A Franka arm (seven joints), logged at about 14 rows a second.
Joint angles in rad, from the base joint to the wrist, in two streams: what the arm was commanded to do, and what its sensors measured. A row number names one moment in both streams.
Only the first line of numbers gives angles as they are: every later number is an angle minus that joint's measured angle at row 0.
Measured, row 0:
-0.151 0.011 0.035 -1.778 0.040 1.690 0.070
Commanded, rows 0 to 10:
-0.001 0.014 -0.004 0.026 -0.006 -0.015 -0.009
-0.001 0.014 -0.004 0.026 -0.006 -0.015 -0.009
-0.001 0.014 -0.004 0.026 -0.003 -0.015 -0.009
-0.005 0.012 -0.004 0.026 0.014 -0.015 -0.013
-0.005 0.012 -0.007 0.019 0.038 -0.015 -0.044
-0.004 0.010 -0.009 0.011 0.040 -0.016 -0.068
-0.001 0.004 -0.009 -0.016 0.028 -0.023 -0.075
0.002 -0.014 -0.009 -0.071 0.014 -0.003 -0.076
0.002 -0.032 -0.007 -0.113 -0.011 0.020 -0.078
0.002 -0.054 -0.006 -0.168 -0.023 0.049 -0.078
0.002 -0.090 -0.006 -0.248 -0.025 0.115 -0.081
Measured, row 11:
-0.001 -0.004 -0.004 -0.101 -0.006 0.027 -0.061
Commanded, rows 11 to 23:
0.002 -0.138 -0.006 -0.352 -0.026 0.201 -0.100
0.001 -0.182 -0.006 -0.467 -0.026 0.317 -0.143
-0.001 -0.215 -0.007 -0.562 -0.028 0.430 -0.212
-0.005 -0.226 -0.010 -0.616 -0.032 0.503 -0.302
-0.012 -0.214 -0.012 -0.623 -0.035 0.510 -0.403
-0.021 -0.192 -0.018 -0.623 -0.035 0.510 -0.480
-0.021 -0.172 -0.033 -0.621 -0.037 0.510 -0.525
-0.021 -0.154 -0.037 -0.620 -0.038 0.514 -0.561
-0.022 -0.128 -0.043 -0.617 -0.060 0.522 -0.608
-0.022 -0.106 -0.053 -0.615 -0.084 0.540 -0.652
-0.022 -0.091 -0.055 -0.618 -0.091 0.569 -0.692
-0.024 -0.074 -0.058 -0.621 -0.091 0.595 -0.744
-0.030 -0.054 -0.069 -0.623 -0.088 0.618 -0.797
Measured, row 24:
-0.018 -0.092 -0.058 -0.620 -0.076 0.568 -0.698
